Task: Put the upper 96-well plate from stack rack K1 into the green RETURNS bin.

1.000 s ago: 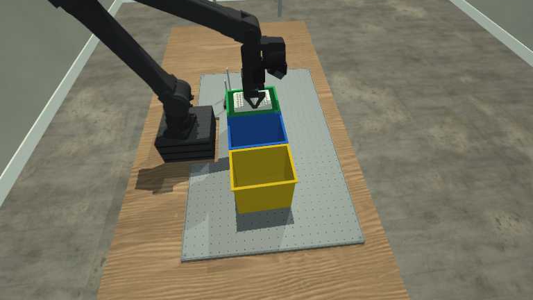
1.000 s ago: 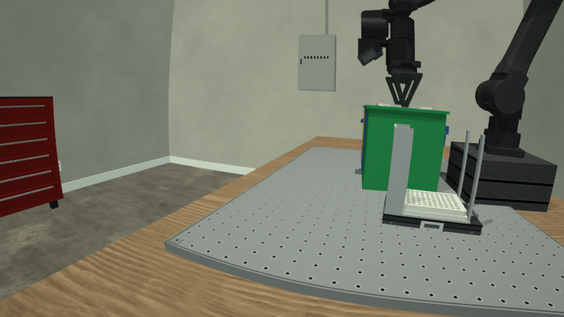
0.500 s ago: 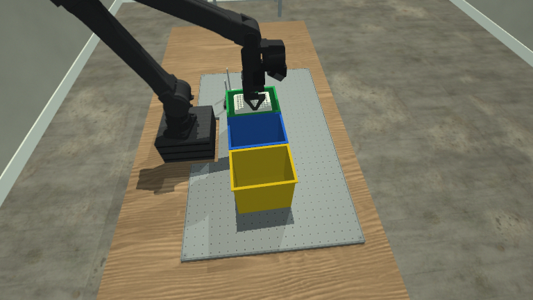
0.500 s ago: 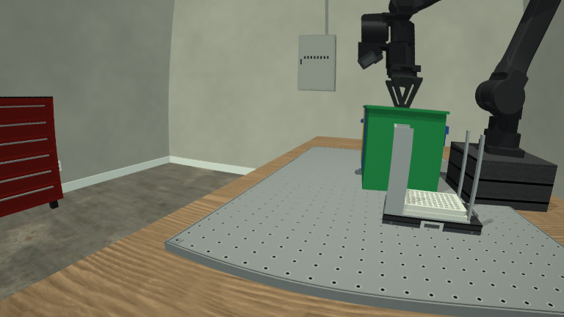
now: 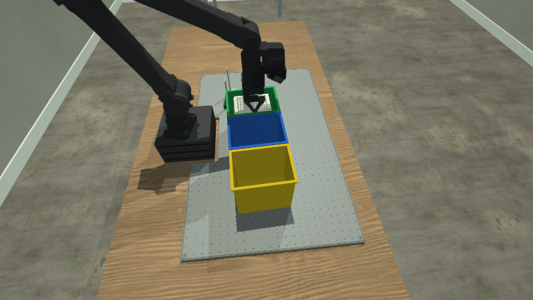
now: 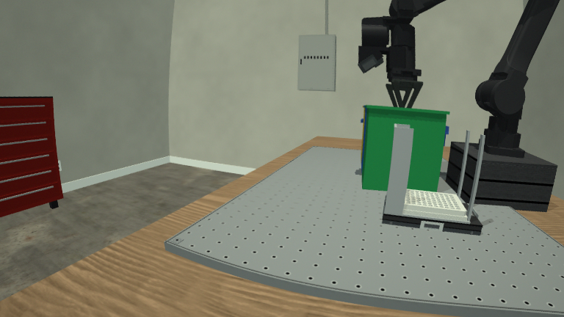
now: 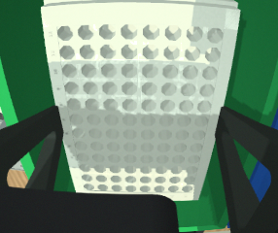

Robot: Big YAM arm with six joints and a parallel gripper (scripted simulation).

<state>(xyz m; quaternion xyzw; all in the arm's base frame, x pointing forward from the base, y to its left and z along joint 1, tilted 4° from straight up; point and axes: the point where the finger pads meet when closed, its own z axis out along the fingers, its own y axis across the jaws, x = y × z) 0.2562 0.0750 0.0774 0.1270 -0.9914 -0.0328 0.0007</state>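
Now: the green bin 8 cm below my hand. The rest, counted from my hand: grey rack panel: 1 cm behind, 18 cm to the left, 9 cm below; grey post: 3 cm behind, 23 cm to the left, 9 cm below; blue bin: 3 cm ahead, 13 cm to the right, 8 cm below.
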